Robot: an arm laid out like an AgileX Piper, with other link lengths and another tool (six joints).
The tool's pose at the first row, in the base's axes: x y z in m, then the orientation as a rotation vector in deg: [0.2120 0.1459 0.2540 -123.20 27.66 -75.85]
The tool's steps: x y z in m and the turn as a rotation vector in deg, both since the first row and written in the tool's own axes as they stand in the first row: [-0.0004 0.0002 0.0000 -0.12 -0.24 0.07]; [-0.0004 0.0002 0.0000 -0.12 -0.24 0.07]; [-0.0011 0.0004 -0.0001 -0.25 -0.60 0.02]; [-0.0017 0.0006 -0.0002 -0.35 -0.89 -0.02]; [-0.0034 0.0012 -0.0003 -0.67 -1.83 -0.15]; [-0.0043 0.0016 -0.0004 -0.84 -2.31 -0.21]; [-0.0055 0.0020 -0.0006 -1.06 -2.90 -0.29]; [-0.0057 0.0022 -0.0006 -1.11 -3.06 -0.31]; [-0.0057 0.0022 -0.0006 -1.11 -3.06 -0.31]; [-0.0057 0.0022 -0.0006 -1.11 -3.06 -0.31]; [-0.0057 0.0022 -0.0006 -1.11 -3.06 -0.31]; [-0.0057 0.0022 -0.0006 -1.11 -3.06 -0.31]
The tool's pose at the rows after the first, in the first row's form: [0.2118 0.1460 0.2536 -123.40 27.73 -75.54]; [0.2118 0.1460 0.2536 -123.40 27.73 -75.54]; [0.2114 0.1462 0.2530 -123.73 27.63 -75.16]; [0.2111 0.1463 0.2525 -123.99 27.55 -74.86]; [0.2102 0.1468 0.2510 -124.84 27.28 -73.86]; [0.2097 0.1470 0.2502 -125.27 27.16 -73.34]; [0.2090 0.1473 0.2491 -125.81 27.00 -72.71]; [0.2089 0.1473 0.2489 -125.95 26.96 -72.54]; [0.2089 0.1473 0.2489 -125.95 26.96 -72.54]; [0.2089 0.1473 0.2489 -125.95 26.96 -72.54]; [0.2089 0.1473 0.2489 -125.95 26.96 -72.54]; [0.2089 0.1473 0.2489 -125.95 26.96 -72.54]
